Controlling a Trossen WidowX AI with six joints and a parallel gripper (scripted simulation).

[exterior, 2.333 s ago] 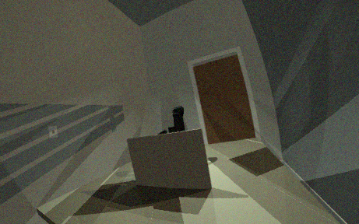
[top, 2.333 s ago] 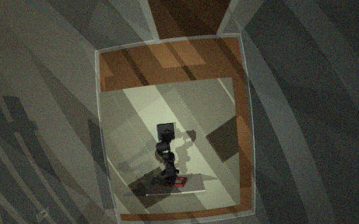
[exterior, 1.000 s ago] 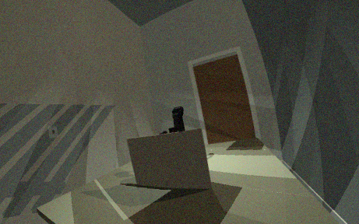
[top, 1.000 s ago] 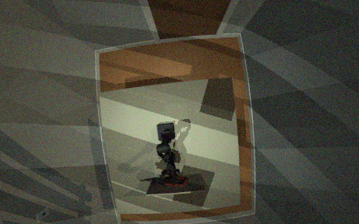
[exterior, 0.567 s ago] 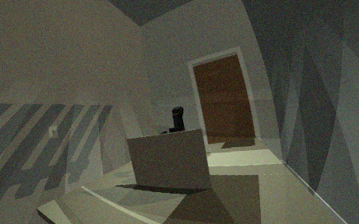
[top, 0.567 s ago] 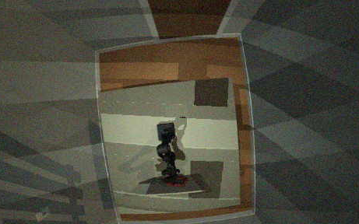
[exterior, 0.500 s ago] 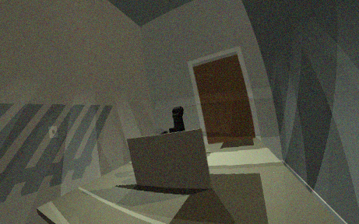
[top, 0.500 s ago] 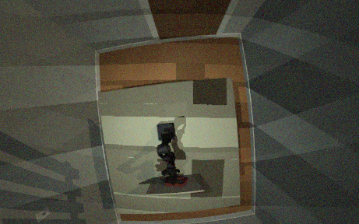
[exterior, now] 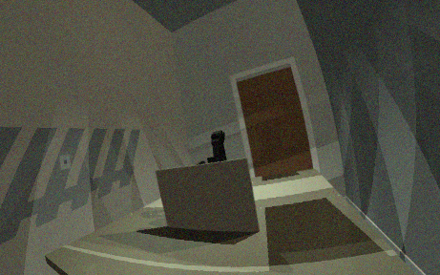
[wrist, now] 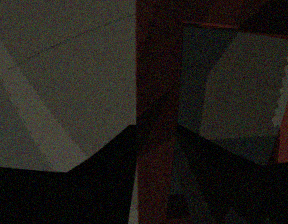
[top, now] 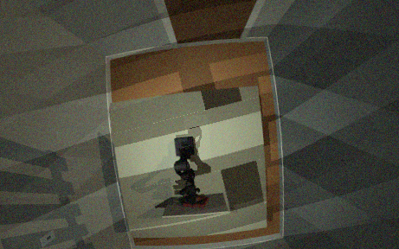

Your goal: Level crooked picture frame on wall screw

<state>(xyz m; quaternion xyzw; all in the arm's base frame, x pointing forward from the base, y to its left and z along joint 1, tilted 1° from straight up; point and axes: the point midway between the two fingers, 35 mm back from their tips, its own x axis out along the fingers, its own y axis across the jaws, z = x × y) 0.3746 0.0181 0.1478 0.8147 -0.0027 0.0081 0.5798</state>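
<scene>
Now: the picture frame 1 cm ahead of my gripper tip, 2 cm to the left of it and 5 cm below it. From my gripper tip the other things lie so: wall panel (2 cm ahead, 1 cm to the left, 6 cm below).
</scene>
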